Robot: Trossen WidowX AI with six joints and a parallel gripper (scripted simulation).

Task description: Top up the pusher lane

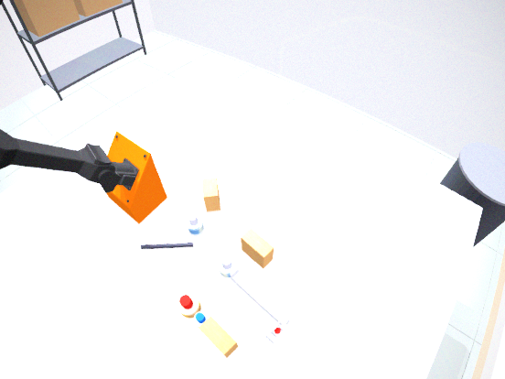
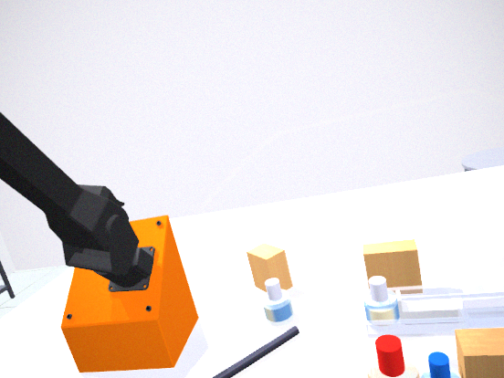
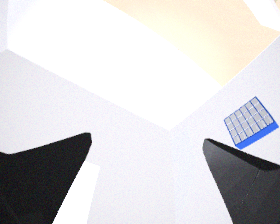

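My gripper tip is now 76 cm above the dark rod, 9 cm past it and 2 cm to the left of it.
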